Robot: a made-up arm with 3 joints. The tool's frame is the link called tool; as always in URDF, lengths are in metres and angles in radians.
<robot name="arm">
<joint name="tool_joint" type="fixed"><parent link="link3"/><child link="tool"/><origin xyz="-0.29 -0.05 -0.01" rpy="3.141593 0 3.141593"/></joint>
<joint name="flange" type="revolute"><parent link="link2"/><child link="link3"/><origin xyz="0.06 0 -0.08" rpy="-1.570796 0 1.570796"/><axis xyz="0 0 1"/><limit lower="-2.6" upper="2.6"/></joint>
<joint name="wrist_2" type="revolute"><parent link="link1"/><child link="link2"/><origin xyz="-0.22 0.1 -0.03" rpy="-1.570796 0 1.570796"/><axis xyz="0 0 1"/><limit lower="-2.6" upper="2.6"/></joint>
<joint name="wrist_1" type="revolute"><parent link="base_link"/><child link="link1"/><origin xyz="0 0 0.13" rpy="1.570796 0 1.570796"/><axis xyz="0 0 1"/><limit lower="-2.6" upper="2.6"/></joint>
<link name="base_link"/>
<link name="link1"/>
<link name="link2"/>
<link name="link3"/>
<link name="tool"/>
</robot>
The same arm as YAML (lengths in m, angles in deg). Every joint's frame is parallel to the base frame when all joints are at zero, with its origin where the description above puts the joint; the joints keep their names.
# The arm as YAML. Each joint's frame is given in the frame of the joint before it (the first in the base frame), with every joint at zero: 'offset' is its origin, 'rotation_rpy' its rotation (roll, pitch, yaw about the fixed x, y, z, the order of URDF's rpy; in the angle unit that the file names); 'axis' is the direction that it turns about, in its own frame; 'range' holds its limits. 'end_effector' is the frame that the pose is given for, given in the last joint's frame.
length_unit: m
angle_unit: deg
chain:
  - id: wrist_1
    offset: [0.0, 0.0, 0.13]
    rotation_rpy: [0.0, 0.0, 0.0]
    axis: "+x"
    range: [-148.97, 148.97]
  - id: wrist_2
    offset: [-0.03, -0.22, 0.1]
    rotation_rpy: [0.0, 0.0, 0.0]
    axis: "-y"
    range: [-148.97, 148.97]
  - id: flange
    offset: [0.0, 0.08, 0.06]
    rotation_rpy: [0.0, 0.0, 0.0]
    axis: "-z"
    range: [-148.97, 148.97]
end_effector:
  offset: [0.29, -0.05, 0.01]
  rotation_rpy: [0.0, 0.0, 0.0]

